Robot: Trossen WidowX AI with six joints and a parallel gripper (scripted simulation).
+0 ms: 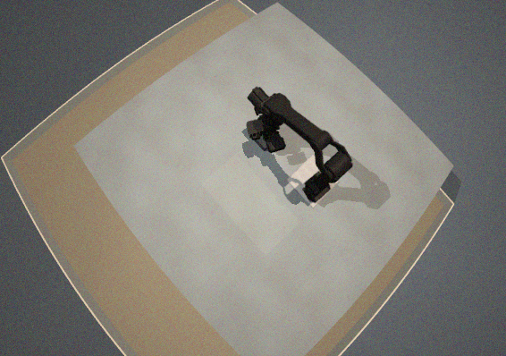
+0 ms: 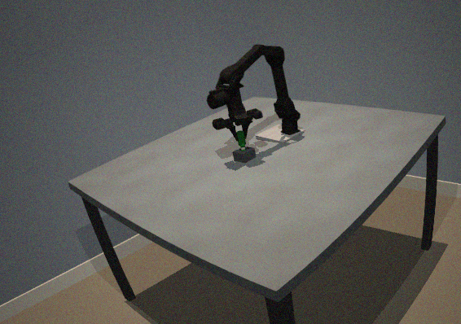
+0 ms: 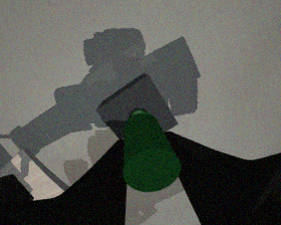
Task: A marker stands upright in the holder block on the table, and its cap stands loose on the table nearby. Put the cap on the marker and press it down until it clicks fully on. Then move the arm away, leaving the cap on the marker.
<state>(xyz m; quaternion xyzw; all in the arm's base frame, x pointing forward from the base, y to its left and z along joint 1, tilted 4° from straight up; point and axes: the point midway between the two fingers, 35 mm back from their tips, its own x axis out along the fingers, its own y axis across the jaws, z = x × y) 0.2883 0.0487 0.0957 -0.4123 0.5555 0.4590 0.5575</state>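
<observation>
My gripper tip is 1 cm below the green cap. Round my gripper tip: dark grey holder block 6 cm below.
</observation>
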